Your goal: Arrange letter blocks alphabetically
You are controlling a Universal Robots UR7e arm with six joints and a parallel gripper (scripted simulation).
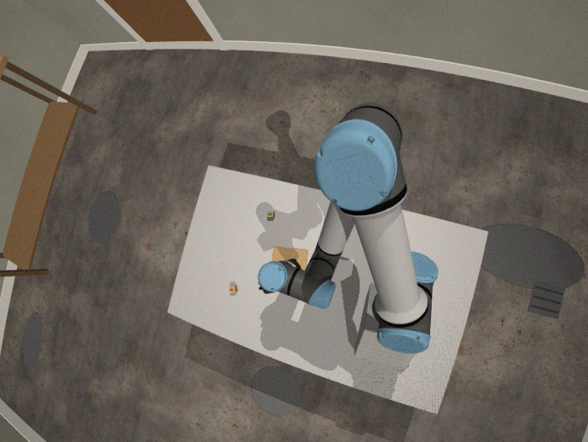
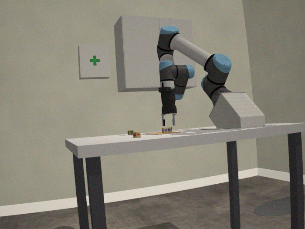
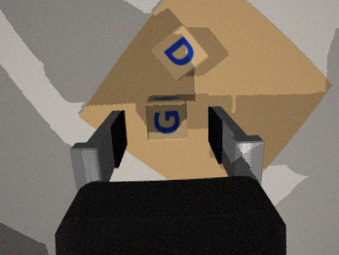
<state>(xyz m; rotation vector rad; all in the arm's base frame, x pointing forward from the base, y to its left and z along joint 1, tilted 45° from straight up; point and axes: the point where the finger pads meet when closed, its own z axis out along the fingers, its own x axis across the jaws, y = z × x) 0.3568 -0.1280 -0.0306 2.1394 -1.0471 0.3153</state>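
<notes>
Now: the tan mat 5 cm below my hand, 3 cm ahead of it and 2 cm to the right of it. The rest, counted from my hand: red-marked block (25 cm ahead, 10 cm to the left, 4 cm below).
</notes>
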